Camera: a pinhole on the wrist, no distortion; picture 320 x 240 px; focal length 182.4 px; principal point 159.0 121.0 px. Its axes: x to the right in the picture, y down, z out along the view. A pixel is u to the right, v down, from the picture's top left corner.
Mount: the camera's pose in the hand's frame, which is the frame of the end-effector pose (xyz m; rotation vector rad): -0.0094 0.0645 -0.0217 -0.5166 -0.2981 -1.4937
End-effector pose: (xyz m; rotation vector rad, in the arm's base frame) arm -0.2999 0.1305 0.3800 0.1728 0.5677 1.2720
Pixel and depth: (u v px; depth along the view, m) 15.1 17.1 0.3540
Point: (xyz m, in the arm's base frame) -0.6603 0.1362 0.7895
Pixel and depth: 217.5 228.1 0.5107
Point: -0.1625 0.6066 0.7316
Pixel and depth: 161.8 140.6 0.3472
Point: -0.3515 0.3179 0.6904
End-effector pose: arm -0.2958 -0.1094 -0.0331 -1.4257 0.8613 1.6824
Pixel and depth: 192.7 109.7 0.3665
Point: -0.6203 0.0852 0.0027
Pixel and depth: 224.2 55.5 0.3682
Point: -0.5866 0.1412 0.1114
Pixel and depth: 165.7 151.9 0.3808
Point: -0.6620 0.0462 -0.0835
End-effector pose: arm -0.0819 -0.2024 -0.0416 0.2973 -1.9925 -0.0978
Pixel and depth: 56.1 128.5 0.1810
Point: -0.2012 0.0239 -0.0158
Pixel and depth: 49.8 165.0 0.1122
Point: -0.1557 -0.0390 0.0019
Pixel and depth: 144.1 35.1 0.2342
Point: -0.2453 0.0000 -0.1610
